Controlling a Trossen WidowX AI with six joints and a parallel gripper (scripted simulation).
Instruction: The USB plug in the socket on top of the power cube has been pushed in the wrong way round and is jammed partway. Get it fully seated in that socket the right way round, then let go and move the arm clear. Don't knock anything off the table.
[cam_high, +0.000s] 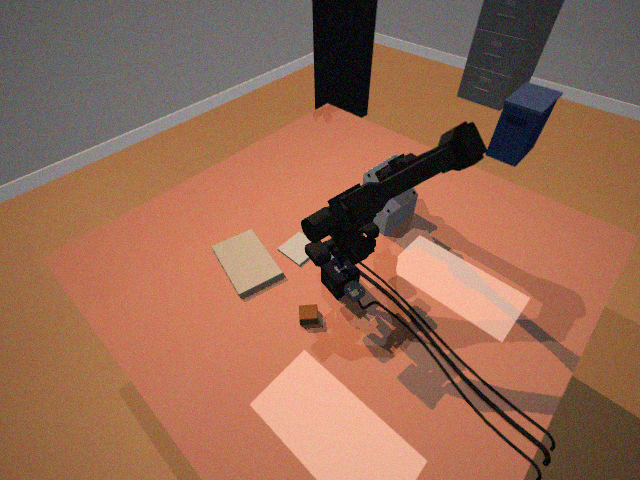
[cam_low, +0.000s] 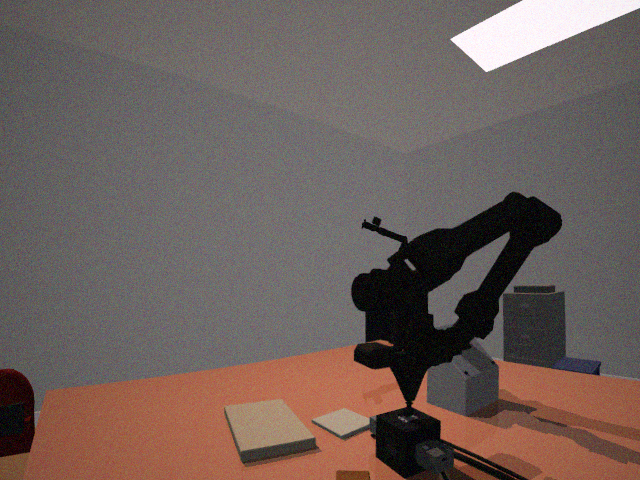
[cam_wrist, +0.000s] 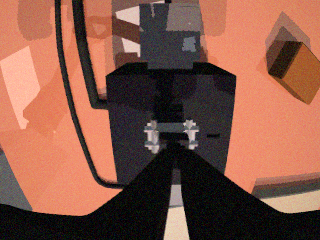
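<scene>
Right now my gripper tip is 40 mm above the USB socket. Round my gripper tip: pale pad (180 mm to the right, 100 mm below); USB plug (20 mm below); brown block (130 mm ahead, 20 mm to the left, 90 mm below).
</scene>
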